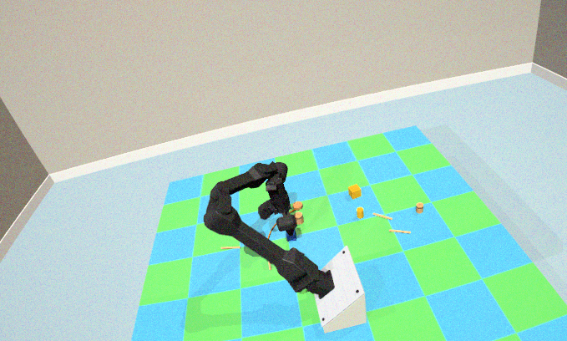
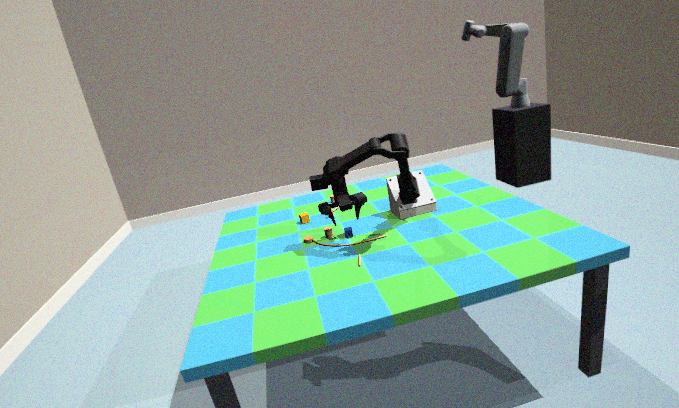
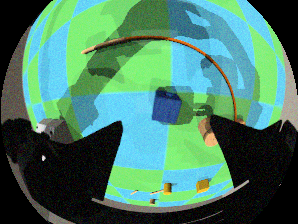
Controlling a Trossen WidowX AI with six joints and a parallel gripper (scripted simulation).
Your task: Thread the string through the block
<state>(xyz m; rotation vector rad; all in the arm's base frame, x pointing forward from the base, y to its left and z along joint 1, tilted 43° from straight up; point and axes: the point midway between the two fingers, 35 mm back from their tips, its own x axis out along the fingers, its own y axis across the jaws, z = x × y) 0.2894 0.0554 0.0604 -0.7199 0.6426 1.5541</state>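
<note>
Right now my gripper tip is 4 cm above the blue block. From my gripper tip the other things lie so: thin wooden stick: 8 cm behind, 9 cm to the left, 5 cm below; brown cylinder: 8 cm ahead, 4 cm to the right, 4 cm below; round wooden button: 16 cm ahead, 4 cm to the right, 5 cm below.
</note>
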